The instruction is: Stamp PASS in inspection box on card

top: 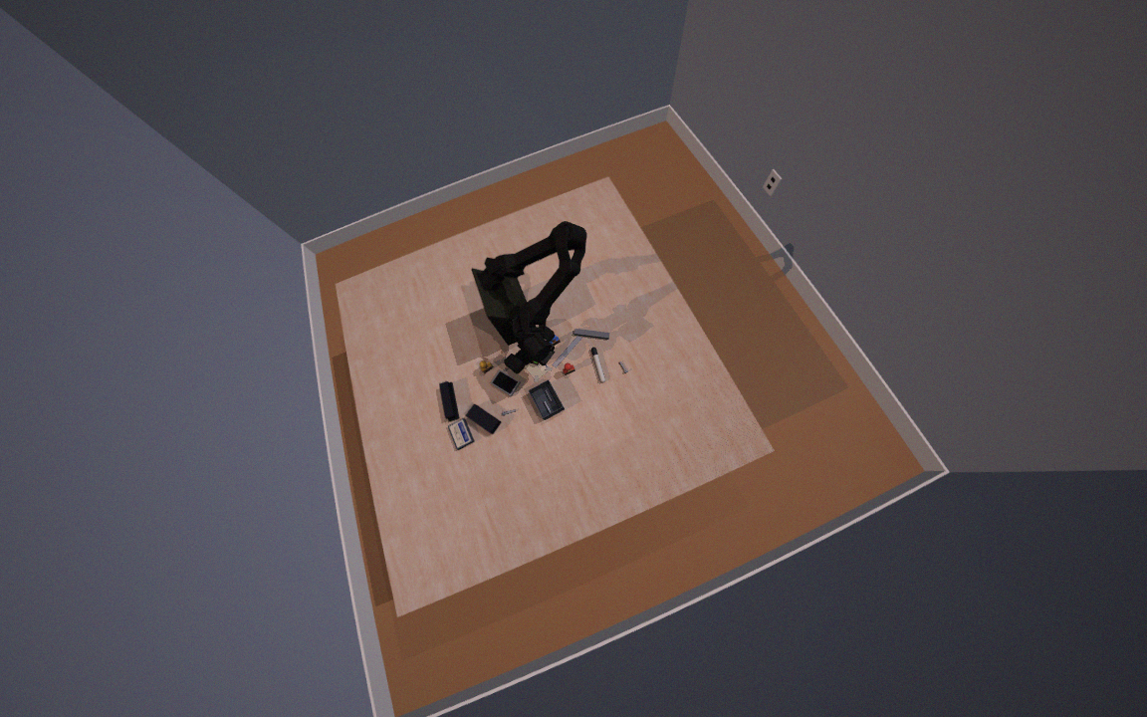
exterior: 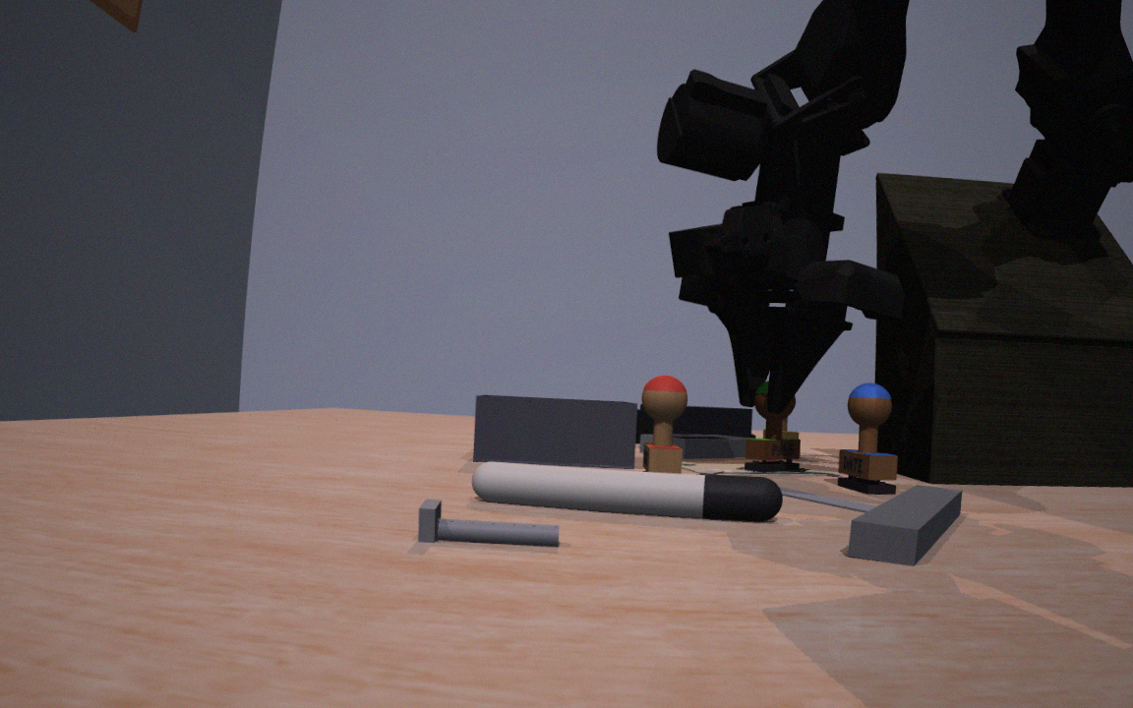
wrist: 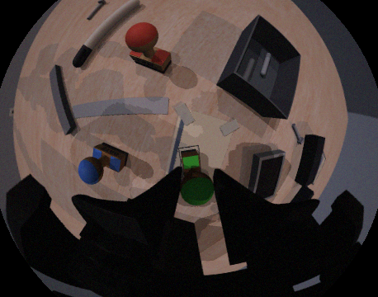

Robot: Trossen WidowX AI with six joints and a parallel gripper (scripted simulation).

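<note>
Right now the pale card is 1 cm to the right of my gripper tip and 5 cm below it. Also, from my gripper tip: blue-topped date stamp 5 cm behind, 9 cm to the left, 2 cm below; then red-topped stamp 8 cm ahead, 10 cm to the left, 3 cm below; then green-topped pass stamp 1 cm behind, 2 cm below.
</note>
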